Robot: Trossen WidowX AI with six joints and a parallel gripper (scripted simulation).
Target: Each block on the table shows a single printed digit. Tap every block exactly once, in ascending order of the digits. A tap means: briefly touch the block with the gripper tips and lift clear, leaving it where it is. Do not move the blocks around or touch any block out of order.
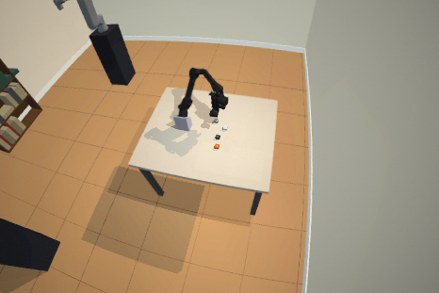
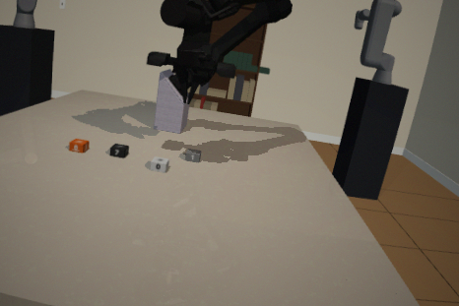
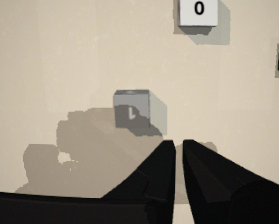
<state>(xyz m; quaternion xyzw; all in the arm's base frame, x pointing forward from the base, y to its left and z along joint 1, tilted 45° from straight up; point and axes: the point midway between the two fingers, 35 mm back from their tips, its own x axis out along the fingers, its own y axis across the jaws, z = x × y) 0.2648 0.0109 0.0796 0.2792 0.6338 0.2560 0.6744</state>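
The orange block is 40 mm ahead of my gripper tip, 220 mm to the right of it and 120 mm below it. Also, from my gripper tip: black block marked 7: 30 mm ahead, 130 mm to the right, 120 mm below; grey block: 20 mm behind, 30 mm to the left, 120 mm below.
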